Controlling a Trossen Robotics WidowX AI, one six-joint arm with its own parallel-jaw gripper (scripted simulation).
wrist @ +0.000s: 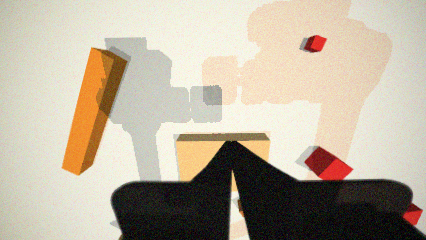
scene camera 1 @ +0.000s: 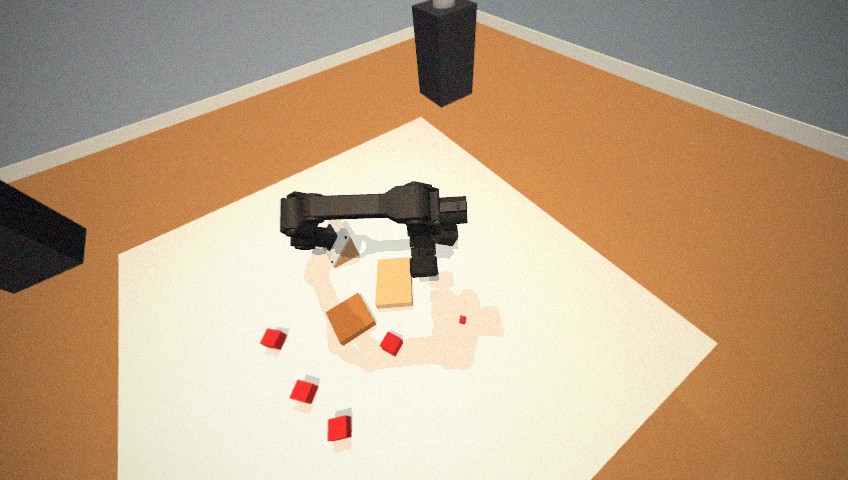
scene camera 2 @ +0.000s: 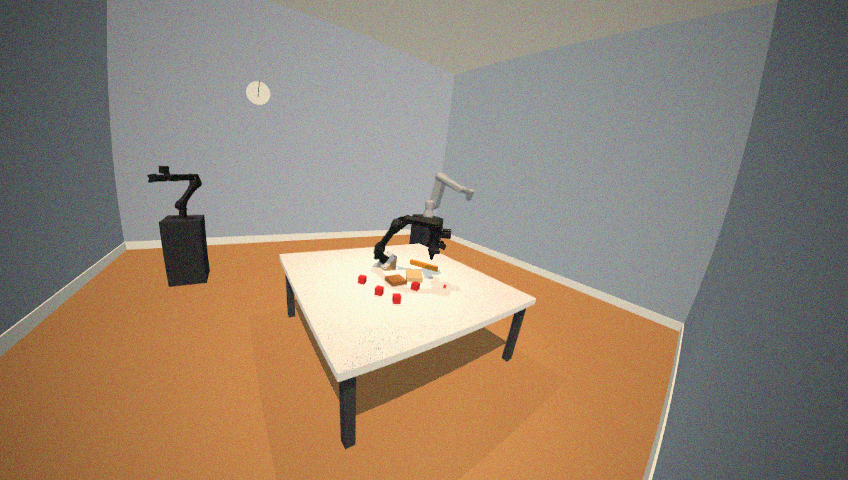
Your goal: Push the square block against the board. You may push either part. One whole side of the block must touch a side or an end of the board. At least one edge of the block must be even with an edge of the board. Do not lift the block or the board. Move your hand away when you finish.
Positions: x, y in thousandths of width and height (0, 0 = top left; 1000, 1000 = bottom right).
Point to a long orange board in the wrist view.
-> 245, 294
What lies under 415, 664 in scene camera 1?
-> A brown square block.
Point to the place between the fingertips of my gripper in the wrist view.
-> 541, 610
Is my gripper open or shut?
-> Shut.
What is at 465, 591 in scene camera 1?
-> A light tan flat block.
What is my gripper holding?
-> Nothing.
